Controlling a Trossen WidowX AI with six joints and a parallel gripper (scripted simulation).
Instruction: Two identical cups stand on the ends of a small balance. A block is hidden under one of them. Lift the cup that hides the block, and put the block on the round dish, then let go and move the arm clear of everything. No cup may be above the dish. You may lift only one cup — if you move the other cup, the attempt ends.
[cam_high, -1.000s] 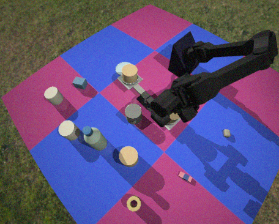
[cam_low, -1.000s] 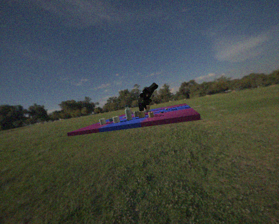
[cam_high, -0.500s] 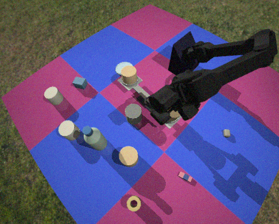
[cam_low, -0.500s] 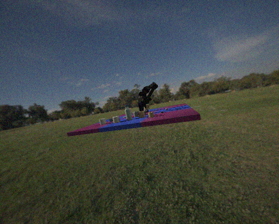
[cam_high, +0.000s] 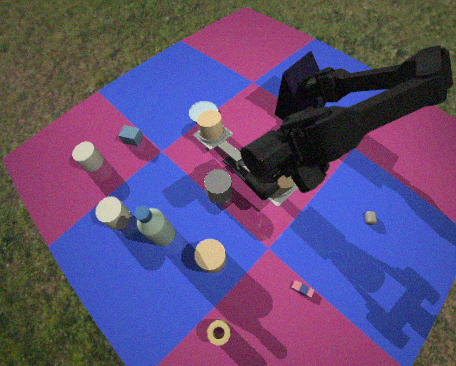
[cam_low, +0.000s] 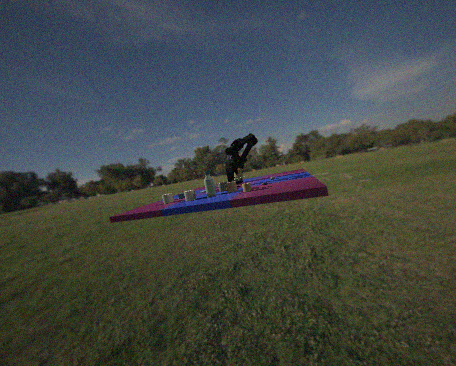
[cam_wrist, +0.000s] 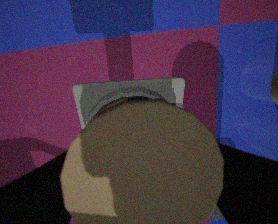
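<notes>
The grey block lies 2 cm below my gripper tip. The rest, counted from my gripper tip: balance 13 cm to the right, 6 cm below; grey cylinder 12 cm to the right, 11 cm ahead, 6 cm below; balance beam 13 cm to the right, 8 cm below, 1 cm ahead.
</notes>
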